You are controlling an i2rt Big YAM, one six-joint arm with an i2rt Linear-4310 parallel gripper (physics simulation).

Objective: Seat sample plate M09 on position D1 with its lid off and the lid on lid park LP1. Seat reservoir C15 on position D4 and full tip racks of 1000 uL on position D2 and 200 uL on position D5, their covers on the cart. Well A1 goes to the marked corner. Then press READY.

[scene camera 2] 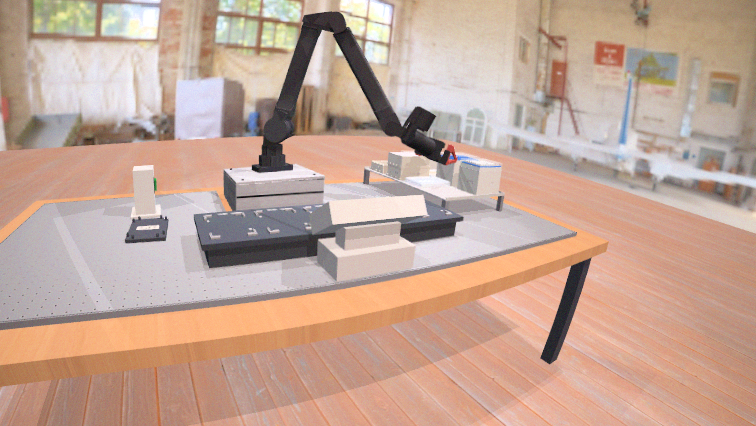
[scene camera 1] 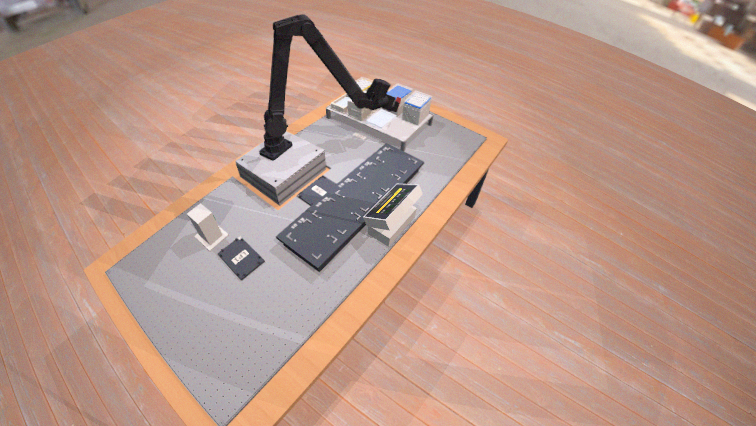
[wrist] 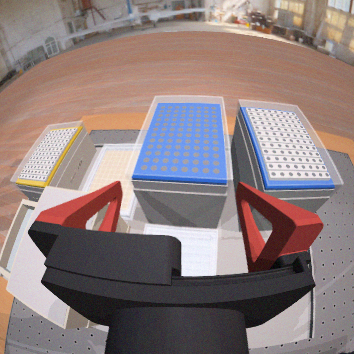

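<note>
My gripper (scene camera 1: 397, 102) (scene camera 2: 451, 154) (wrist: 178, 187) is open and empty, tilted at the cart, with its fingertips apart before the near side of a covered blue rack (scene camera 1: 399, 91) (wrist: 182, 140) with empty-looking holes. A covered blue-edged rack full of white tips (scene camera 1: 417, 109) (scene camera 2: 478, 178) (wrist: 287, 145) stands to its right in the wrist view; a covered yellow-edged rack of tips (wrist: 50, 155) stands at far left. A white plate (scene camera 1: 379, 119) (scene camera 2: 427, 182) (wrist: 182, 250) lies nearer; a cream-welled plate (wrist: 110, 162) is partly hidden. The dark deck (scene camera 1: 301, 240) (scene camera 2: 227, 240) holds no labware. Lid park LP1 (scene camera 1: 253, 264) (scene camera 2: 132, 235) is bare.
The cart (scene camera 1: 391, 135) (scene camera 2: 449, 194) also carries a tall pale box (scene camera 1: 358, 110) (scene camera 2: 404, 166) (wrist: 45, 245) and an open trough (wrist: 17, 240). A display console (scene camera 1: 392, 202) (scene camera 2: 375, 211) stands at the deck's front. A white post (scene camera 1: 205, 224) (scene camera 2: 143, 190) with a green part stands behind LP1.
</note>
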